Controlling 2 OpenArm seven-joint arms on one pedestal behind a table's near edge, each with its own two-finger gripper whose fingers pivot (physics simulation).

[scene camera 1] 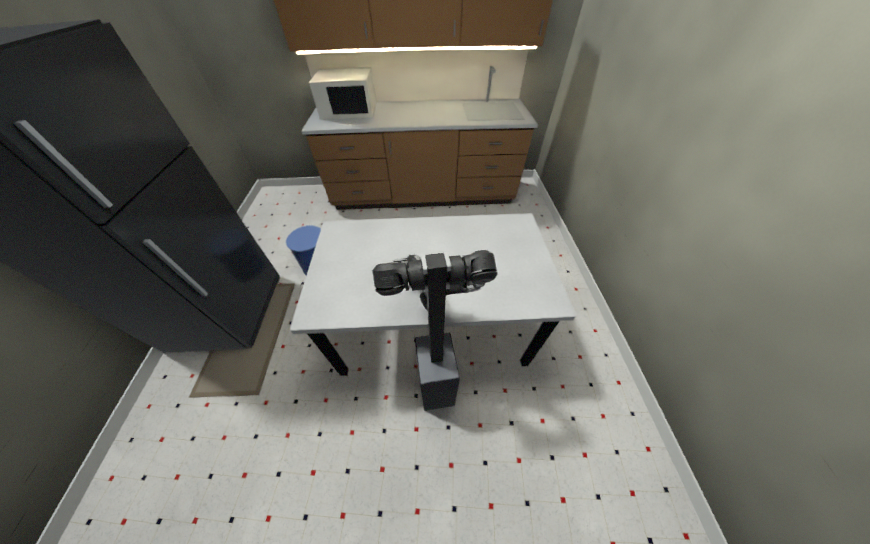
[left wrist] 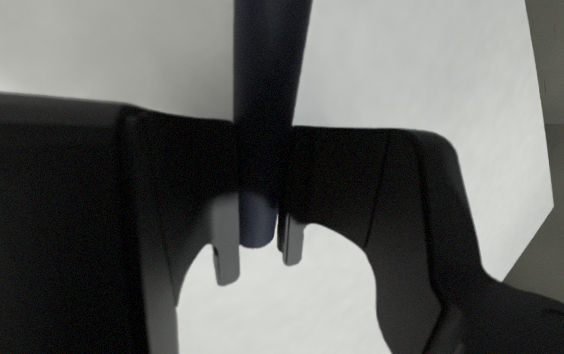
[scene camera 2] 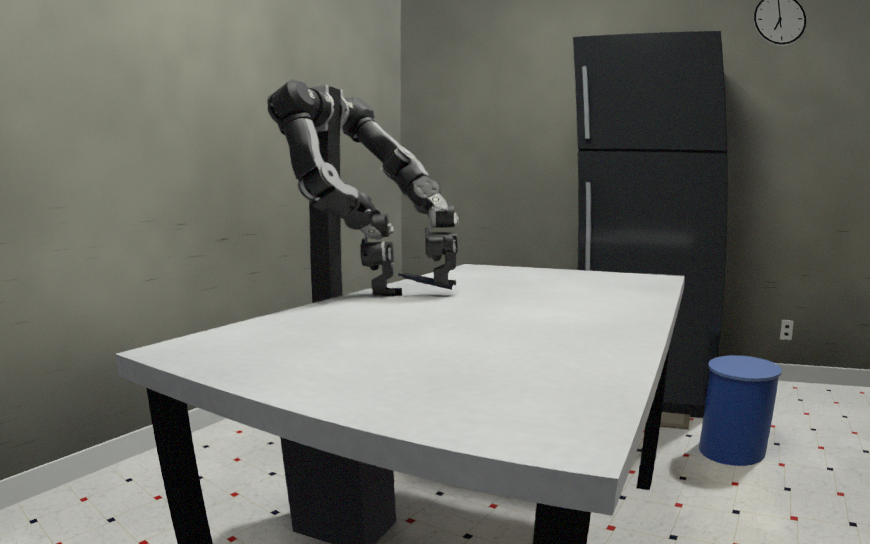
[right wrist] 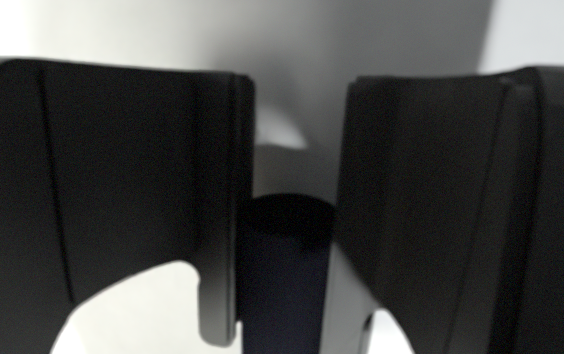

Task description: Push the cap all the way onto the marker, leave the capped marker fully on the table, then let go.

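The dark navy marker is held off the table, slightly tilted, with its narrow end pointing toward the right gripper in scene camera 2. My left gripper is shut on the marker near its blunt end. My right gripper is shut on the short dark cap, low over the table. The cap's dark round end faces the top of the right wrist view. In scene camera 2 the marker's narrow end is just above and beside the right fingertips, seemingly apart from them. The cap is hard to make out there.
The white table lies under both grippers, which are close together near its pedestal-side edge. The pedestal stands at that edge. A blue bin and a dark fridge stand off the table.
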